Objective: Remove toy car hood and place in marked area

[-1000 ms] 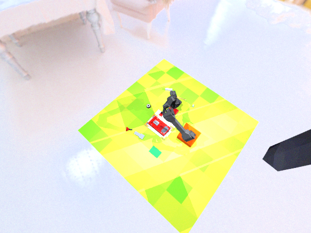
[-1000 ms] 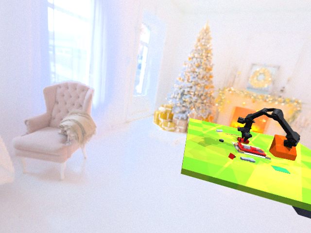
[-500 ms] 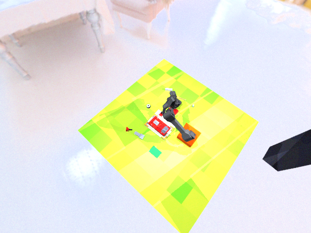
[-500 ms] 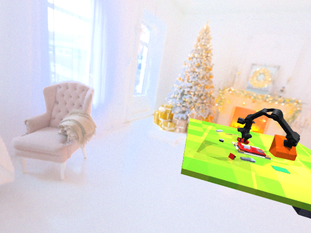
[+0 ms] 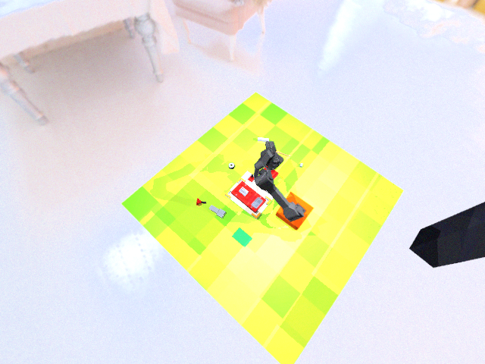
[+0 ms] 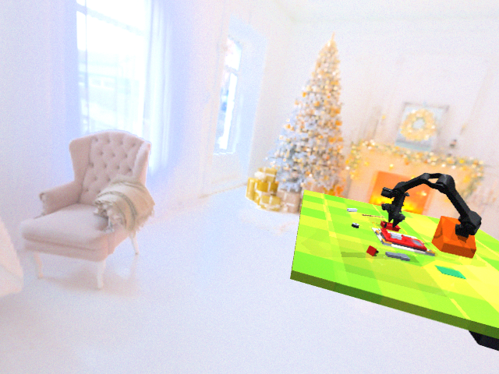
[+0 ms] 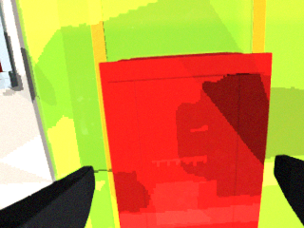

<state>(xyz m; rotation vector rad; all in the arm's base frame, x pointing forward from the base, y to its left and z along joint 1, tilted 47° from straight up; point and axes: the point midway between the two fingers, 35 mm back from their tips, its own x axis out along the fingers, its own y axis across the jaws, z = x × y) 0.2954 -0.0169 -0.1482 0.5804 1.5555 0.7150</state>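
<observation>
Now: the red hood 1 cm below my gripper tip. The rest, counted from my gripper tip: thin rod: 18 cm to the right, 7 cm ahead, 2 cm below.
</observation>
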